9 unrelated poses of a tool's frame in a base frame.
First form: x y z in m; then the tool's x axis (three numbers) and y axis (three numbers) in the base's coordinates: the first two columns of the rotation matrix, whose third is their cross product.
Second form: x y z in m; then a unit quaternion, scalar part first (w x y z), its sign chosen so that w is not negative. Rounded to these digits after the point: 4 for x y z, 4 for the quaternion.
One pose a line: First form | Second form
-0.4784 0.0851 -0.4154 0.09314 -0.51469 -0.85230 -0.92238 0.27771 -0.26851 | -0.4784 0.0851 -0.4154 0.4801 -0.5622 0.6390 0.2123
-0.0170 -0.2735 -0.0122 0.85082 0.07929 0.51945 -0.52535 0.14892 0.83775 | -0.0170 -0.2735 -0.0122 0.7362 0.6192 -0.1801 0.2053
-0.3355 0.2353 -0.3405 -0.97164 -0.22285 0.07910 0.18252 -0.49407 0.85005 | -0.3355 0.2353 -0.3405 0.1173 0.0206 -0.4891 -0.8641
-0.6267 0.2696 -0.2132 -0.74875 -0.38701 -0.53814 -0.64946 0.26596 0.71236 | -0.6267 0.2696 -0.2132 0.1292 -0.3301 0.7850 0.5080
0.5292 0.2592 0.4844 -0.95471 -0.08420 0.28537 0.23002 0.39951 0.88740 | 0.5292 0.2592 0.4844 0.1438 -0.0442 -0.8241 -0.5462
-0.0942 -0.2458 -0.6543 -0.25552 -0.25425 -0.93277 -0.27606 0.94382 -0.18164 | -0.0942 -0.2458 -0.6543 0.5867 -0.1673 0.7923 0.0093
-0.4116 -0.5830 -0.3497 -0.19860 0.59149 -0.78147 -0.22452 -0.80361 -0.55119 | -0.4116 -0.5830 -0.3497 0.2693 -0.5728 -0.1602 0.7574
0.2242 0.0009 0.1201 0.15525 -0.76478 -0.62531 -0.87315 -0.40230 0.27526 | 0.2242 0.0009 0.1201 0.0754 -0.7563 0.5414 0.3595
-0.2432 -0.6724 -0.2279 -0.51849 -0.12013 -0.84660 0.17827 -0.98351 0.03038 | -0.2432 -0.6724 -0.2279 0.0857 0.4831 0.0301 -0.8708
